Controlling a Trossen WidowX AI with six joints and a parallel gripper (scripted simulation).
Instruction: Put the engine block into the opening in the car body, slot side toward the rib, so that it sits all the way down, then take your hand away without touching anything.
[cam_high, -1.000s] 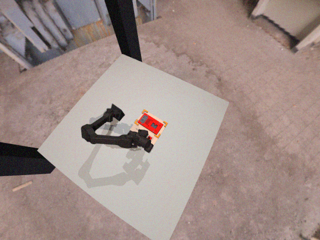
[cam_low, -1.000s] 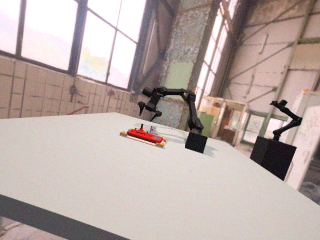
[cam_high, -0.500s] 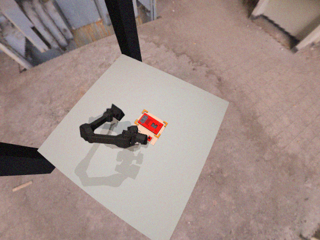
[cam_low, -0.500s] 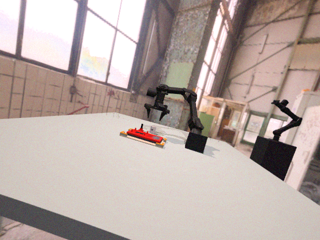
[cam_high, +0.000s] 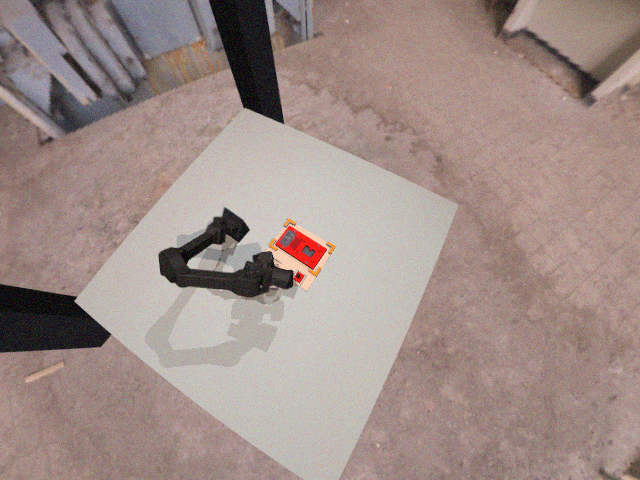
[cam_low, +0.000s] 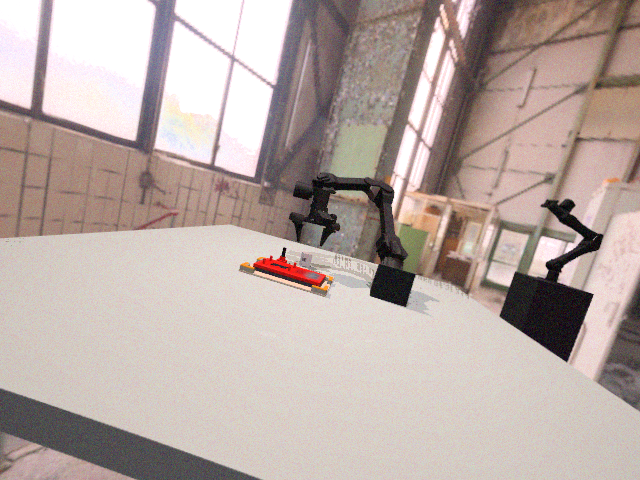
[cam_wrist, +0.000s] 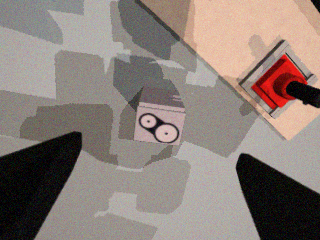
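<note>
Now: the engine block 6 cm below my gripper tip.
</note>
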